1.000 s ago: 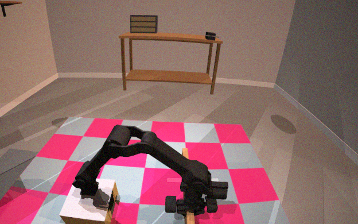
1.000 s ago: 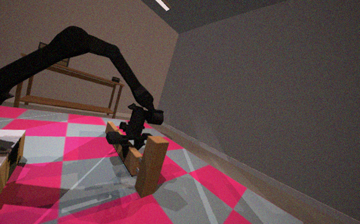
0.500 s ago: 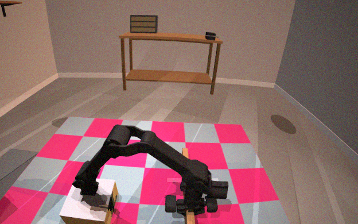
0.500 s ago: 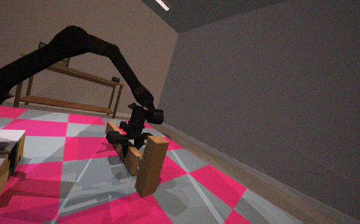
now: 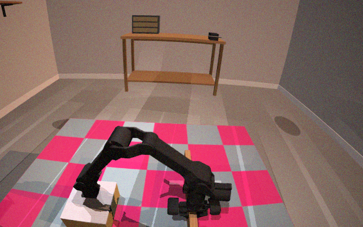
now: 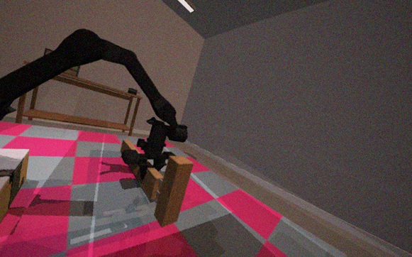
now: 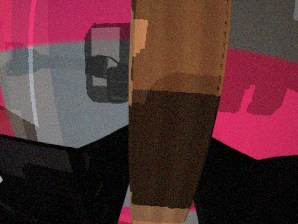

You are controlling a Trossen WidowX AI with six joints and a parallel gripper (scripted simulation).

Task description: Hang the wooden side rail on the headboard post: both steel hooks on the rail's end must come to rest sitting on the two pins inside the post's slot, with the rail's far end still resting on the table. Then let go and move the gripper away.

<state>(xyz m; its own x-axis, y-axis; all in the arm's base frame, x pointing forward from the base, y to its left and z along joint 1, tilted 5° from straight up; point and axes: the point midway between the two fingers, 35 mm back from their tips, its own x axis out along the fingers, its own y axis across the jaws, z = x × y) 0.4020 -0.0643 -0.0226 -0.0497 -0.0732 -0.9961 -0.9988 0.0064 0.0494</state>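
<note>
The wooden headboard post is 160 mm to the right of my gripper tip and 50 mm above it.
</note>
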